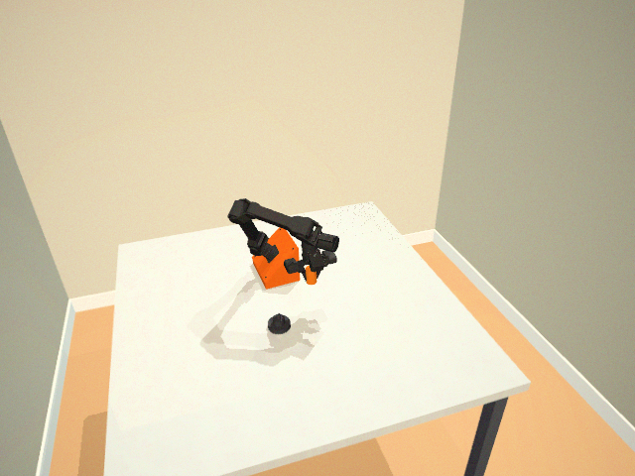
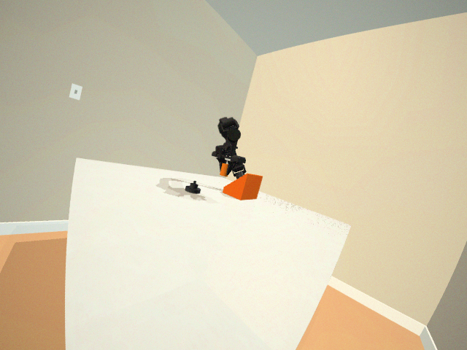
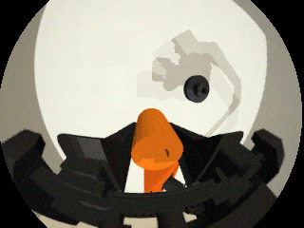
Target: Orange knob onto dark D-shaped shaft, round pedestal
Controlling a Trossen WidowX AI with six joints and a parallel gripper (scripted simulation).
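The round pedestal lies 15 cm to the right of my gripper tip, 11 cm below it and 5 cm ahead of it. Round my gripper tip: orange knob (2 cm above).
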